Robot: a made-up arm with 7 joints. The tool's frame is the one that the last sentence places.
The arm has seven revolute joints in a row. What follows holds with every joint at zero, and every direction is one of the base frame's. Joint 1 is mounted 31 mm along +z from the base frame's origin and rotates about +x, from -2.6 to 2.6 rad. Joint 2 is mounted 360 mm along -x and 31 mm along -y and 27 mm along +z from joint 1 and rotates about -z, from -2.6 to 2.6 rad. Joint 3 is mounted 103 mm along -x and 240 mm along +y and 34 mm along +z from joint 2 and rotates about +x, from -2.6 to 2.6 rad. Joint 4 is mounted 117 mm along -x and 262 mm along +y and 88 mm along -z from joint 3 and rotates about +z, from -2.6 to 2.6 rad. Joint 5 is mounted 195 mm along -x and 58 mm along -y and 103 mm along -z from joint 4 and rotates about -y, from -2.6 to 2.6 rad. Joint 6 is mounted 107 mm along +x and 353 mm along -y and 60 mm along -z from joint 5 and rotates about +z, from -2.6 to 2.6 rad. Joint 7 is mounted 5 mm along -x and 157 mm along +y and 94 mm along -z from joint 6 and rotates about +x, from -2.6 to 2.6 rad. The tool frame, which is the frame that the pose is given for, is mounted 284 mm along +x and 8 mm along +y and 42 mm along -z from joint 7; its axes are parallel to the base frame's.
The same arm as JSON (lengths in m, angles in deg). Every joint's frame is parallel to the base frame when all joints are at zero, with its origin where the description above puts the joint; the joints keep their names.
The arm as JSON. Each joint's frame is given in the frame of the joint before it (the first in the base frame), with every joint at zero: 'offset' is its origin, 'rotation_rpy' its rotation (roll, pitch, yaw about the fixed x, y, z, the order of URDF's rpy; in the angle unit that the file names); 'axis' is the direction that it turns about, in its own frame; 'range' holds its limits. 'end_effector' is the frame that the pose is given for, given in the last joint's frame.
{
  "length_unit": "m",
  "angle_unit": "deg",
  "chain": [
    {
      "id": "joint 1",
      "offset": [
        0.0,
        0.0,
        0.031
      ],
      "rotation_rpy": [
        0.0,
        0.0,
        0.0
      ],
      "axis": "+x",
      "range": [
        -148.97,
        148.97
      ]
    },
    {
      "id": "joint 2",
      "offset": [
        -0.36,
        -0.031,
        0.027
      ],
      "rotation_rpy": [
        0.0,
        0.0,
        0.0
      ],
      "axis": "-z",
      "range": [
        -148.97,
        148.97
      ]
    },
    {
      "id": "joint 3",
      "offset": [
        -0.103,
        0.24,
        0.034
      ],
      "rotation_rpy": [
        0.0,
        0.0,
        0.0
      ],
      "axis": "+x",
      "range": [
        -148.97,
        148.97
      ]
    },
    {
      "id": "joint 4",
      "offset": [
        -0.117,
        0.262,
        -0.088
      ],
      "rotation_rpy": [
        0.0,
        0.0,
        0.0
      ],
      "axis": "+z",
      "range": [
        -148.97,
        148.97
      ]
    },
    {
      "id": "joint 5",
      "offset": [
        -0.195,
        -0.058,
        -0.103
      ],
      "rotation_rpy": [
        0.0,
        0.0,
        0.0
      ],
      "axis": "-y",
      "range": [
        -148.97,
        148.97
      ]
    },
    {
      "id": "joint 6",
      "offset": [
        0.107,
        -0.353,
        -0.06
      ],
      "rotation_rpy": [
        0.0,
        0.0,
        0.0
      ],
      "axis": "+z",
      "range": [
        -148.97,
        148.97
      ]
    },
    {
      "id": "joint 7",
      "offset": [
        -0.005,
        0.157,
        -0.094
      ],
      "rotation_rpy": [
        0.0,
        0.0,
        0.0
      ],
      "axis": "+x",
      "range": [
        -148.97,
        148.97
      ]
    }
  ],
  "end_effector": {
    "offset": [
      0.284,
      0.008,
      -0.042
    ],
    "rotation_rpy": [
      0.0,
      0.0,
      0.0
    ]
  }
}

